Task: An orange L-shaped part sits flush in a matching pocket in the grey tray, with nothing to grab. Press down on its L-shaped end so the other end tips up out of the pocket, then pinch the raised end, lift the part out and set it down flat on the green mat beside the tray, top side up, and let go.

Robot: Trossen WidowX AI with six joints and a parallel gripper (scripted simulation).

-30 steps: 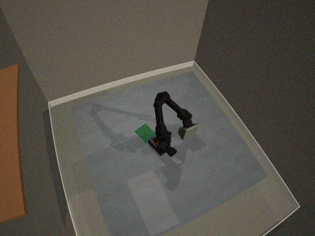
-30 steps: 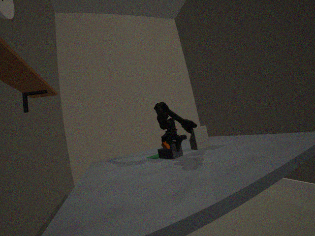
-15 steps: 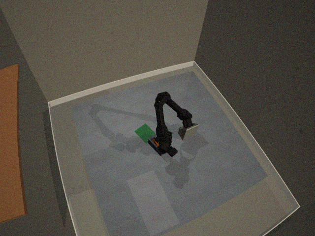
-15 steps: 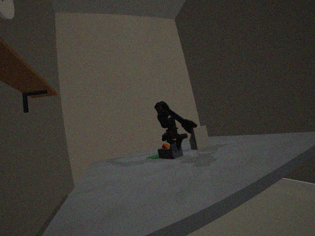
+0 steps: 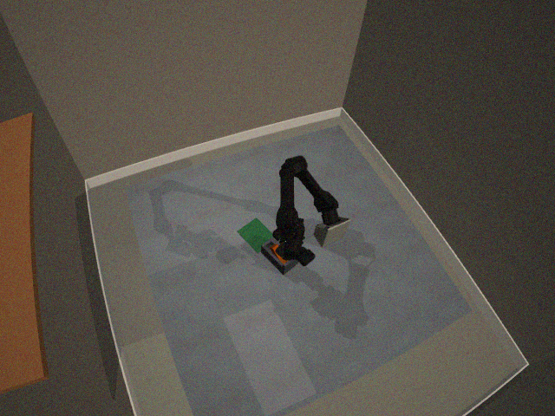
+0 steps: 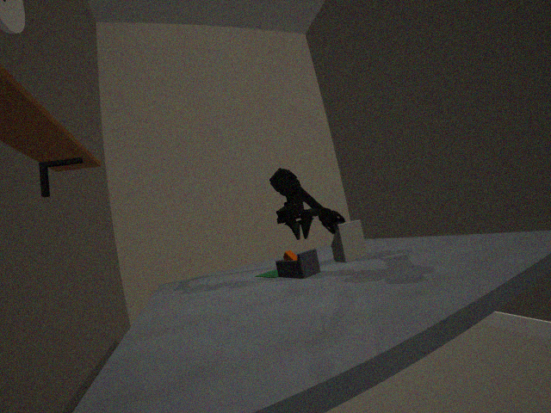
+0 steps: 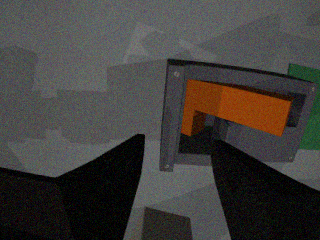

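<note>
Right now my gripper tip is 4 cm to the left of the orange L-shaped part and 10 cm above it. Also, from my gripper tip: green mat: 6 cm ahead, 21 cm to the right, 15 cm below.
</note>
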